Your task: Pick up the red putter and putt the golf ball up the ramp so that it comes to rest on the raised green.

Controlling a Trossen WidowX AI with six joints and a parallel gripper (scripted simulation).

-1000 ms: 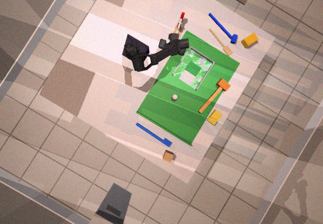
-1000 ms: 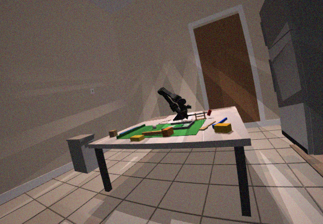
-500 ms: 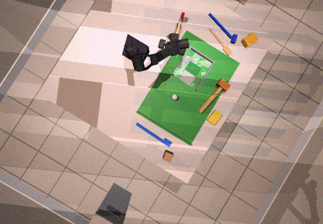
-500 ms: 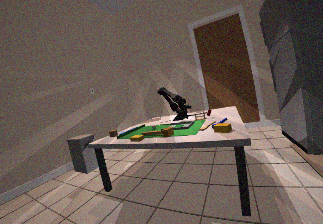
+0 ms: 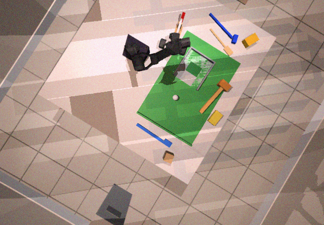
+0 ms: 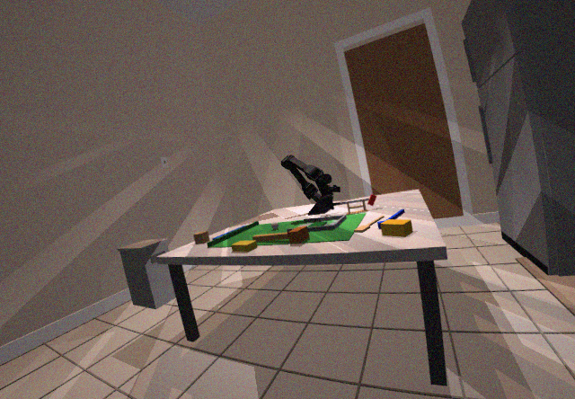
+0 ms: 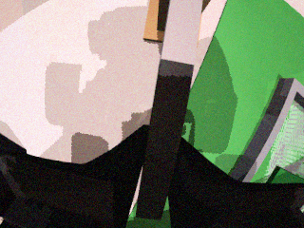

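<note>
My gripper tip is 110 mm to the right of the red putter, 30 mm past it and 20 mm below it. From my gripper tip the other things lie so: wooden rack 130 mm to the left, 20 mm behind, 10 mm below; then white golf ball 300 mm to the right, 190 mm ahead, 20 mm below; then green mat 250 mm ahead, 190 mm to the right, 40 mm below.
</note>
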